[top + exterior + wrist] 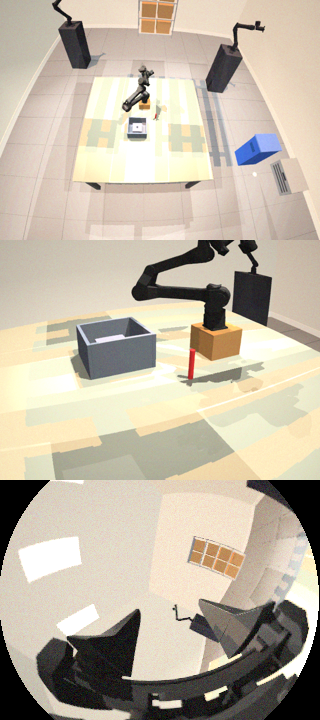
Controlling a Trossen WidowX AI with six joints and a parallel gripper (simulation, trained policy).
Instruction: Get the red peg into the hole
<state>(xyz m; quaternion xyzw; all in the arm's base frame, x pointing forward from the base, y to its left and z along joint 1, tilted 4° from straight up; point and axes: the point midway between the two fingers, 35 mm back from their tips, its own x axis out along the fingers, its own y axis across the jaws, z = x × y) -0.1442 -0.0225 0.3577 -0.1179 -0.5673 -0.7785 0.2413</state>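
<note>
Right now my gripper tip is 30 cm short of the red peg, 17 cm to the right of it and 43 cm above it. The rest, counted from my gripper tip: grey box (47 cm ahead, 44 cm below).
</note>
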